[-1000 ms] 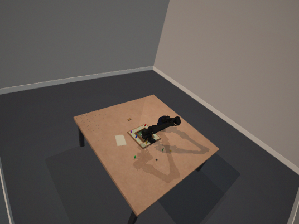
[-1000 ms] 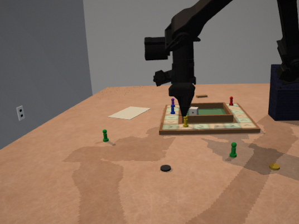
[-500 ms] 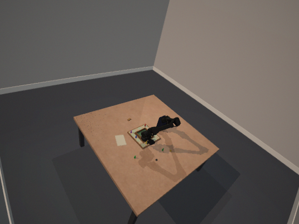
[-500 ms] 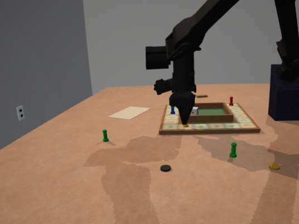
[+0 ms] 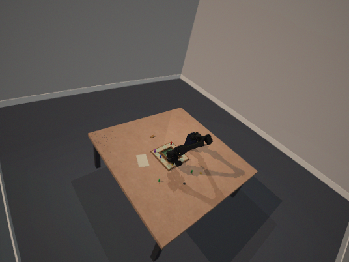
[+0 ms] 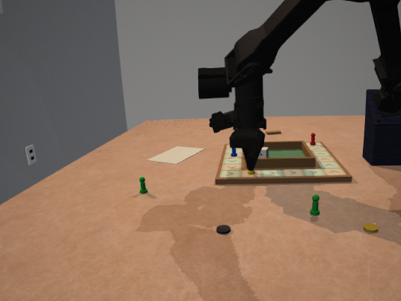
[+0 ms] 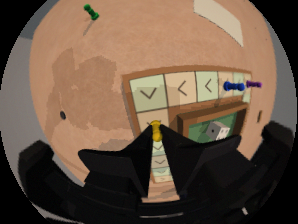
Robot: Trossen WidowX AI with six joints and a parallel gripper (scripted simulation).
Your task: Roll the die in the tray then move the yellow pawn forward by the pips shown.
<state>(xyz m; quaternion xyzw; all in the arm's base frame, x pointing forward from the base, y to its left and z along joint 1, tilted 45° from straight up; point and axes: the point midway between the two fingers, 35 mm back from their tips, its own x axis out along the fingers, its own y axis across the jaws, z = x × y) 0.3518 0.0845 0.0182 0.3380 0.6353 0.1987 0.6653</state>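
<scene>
Now: the white die 4 cm behind my gripper tip and 10 cm to the right of it. Round my gripper tip: blue pawn: 3 cm ahead, 13 cm to the right, 1 cm above; then yellow pawn: 1 cm above; then green tray: 8 cm behind, 11 cm to the right, 1 cm below.
</scene>
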